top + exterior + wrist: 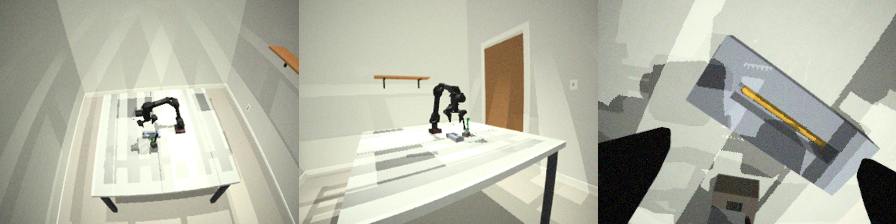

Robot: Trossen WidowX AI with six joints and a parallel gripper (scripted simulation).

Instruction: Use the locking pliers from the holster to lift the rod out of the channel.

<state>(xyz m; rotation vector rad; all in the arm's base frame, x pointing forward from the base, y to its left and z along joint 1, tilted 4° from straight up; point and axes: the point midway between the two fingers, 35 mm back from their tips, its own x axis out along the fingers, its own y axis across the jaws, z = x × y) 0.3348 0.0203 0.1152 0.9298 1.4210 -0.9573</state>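
Now: gripper tip 6 cm past the black handle, 13 cm to the right of it and 4 cm above it. Also, from my gripper tip: grey channel block 3 cm behind, 2 cm to the left, 12 cm below; then brown holster 4 cm behind, 14 cm to the left, 13 cm below; then orange rod 3 cm behind, 2 cm to the left, 13 cm below.
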